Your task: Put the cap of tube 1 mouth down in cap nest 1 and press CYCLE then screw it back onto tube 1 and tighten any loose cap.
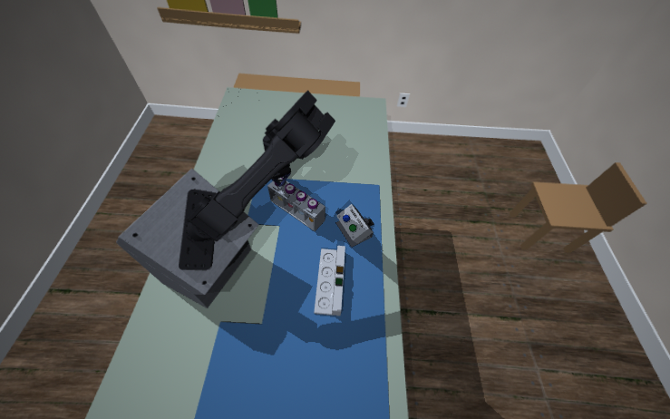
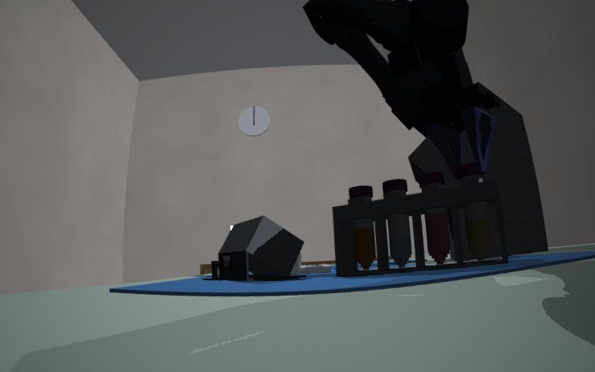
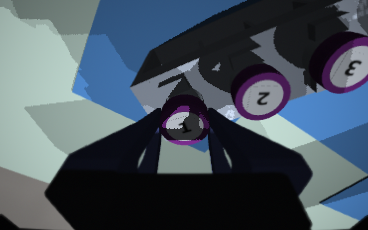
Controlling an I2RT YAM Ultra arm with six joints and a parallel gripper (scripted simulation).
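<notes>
Now: the threaded neck of tube 1 right at my hand. The rest, counted from my hand: green ready key (22 cm ahead, 22 cm to the right, 5 cm below); then key desk (22 cm ahead, 20 cm to the right, 7 cm below); then blue cycle key (21 cm ahead, 17 cm to the right, 5 cm below).
</notes>
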